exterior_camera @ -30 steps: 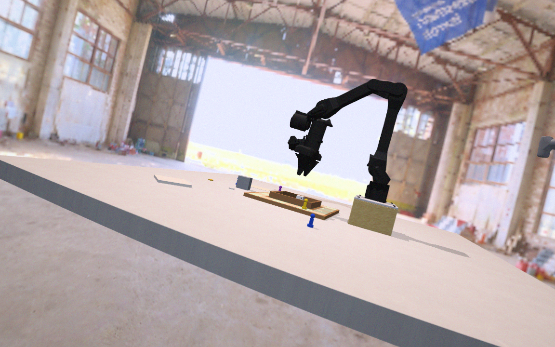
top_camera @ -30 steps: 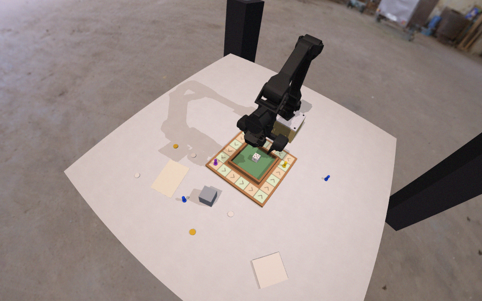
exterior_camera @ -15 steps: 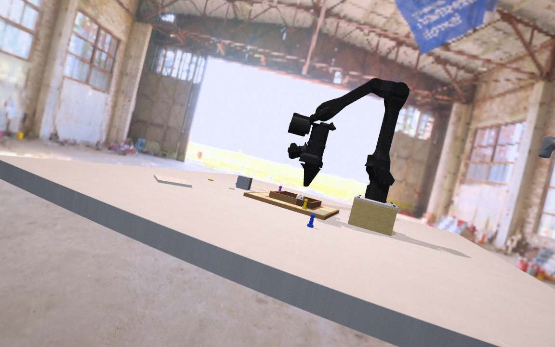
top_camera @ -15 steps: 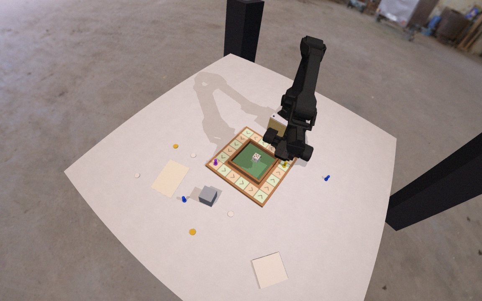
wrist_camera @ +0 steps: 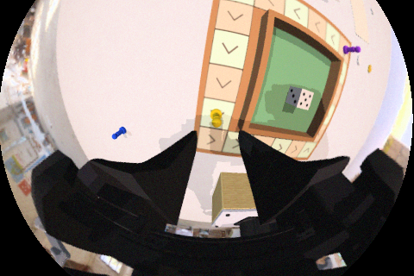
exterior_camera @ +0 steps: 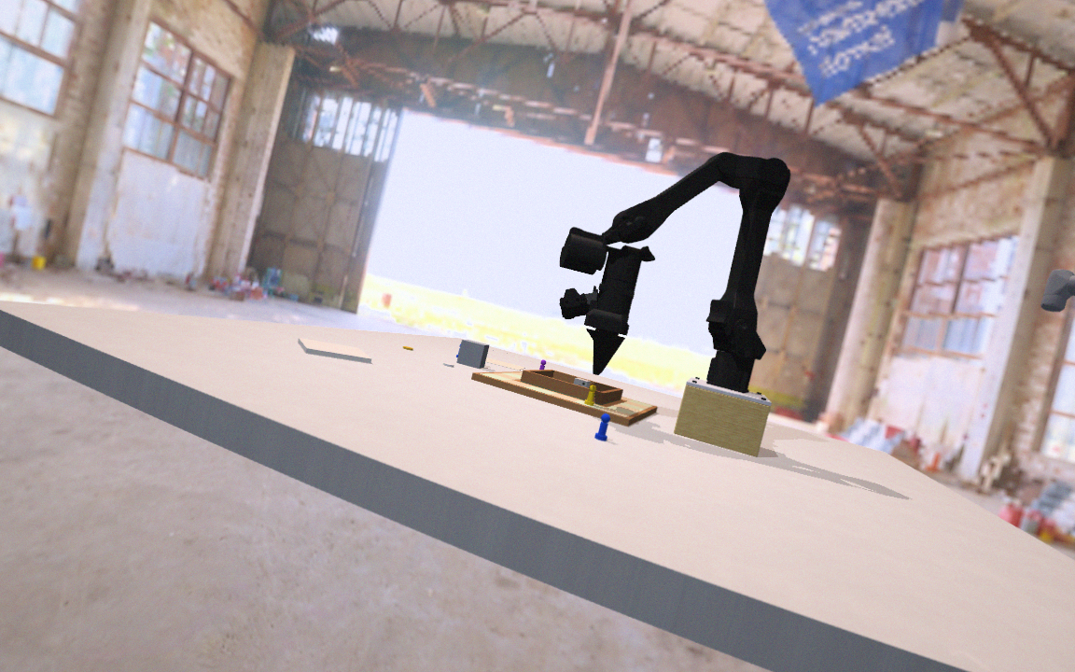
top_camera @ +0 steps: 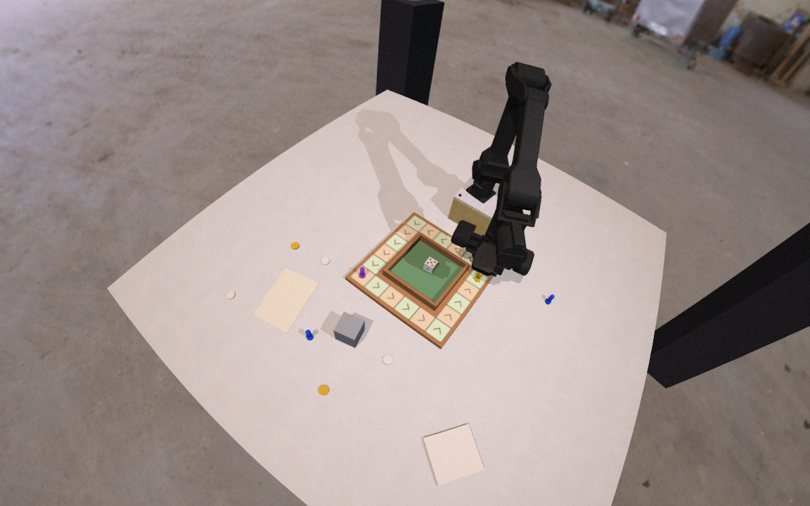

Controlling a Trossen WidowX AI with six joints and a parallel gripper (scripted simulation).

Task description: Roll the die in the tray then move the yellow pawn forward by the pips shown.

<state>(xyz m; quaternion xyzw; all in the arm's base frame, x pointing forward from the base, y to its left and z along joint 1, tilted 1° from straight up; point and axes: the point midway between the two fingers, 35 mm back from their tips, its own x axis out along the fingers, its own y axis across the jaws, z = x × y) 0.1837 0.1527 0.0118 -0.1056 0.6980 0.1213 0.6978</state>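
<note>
The yellow pawn lies 4 cm below my gripper tip. The rest, counted from my gripper tip: white die: 10 cm to the right, 7 cm ahead, 4 cm below; then purple pawn: 21 cm ahead, 20 cm to the right, 4 cm below; then grey block: 33 cm ahead, 11 cm to the right, 4 cm below.
</note>
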